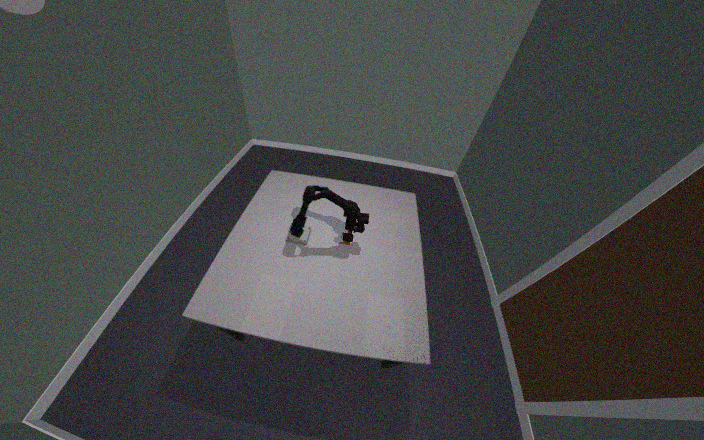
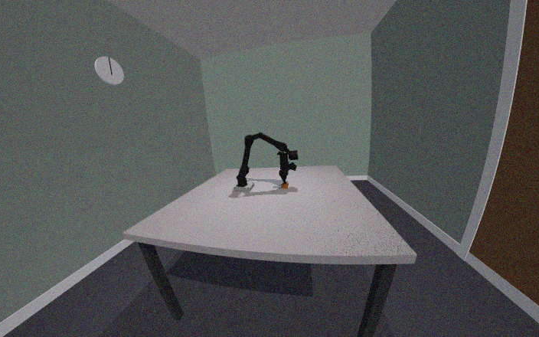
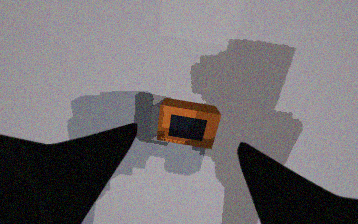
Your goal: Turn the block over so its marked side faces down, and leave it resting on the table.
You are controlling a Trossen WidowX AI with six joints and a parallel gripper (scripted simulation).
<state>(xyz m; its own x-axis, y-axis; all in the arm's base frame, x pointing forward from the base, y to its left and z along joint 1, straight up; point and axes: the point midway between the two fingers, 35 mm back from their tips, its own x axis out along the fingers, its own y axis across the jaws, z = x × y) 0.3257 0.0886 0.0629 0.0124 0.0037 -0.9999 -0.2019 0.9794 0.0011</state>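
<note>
My gripper tip is now 30 mm above the orange block.
</note>
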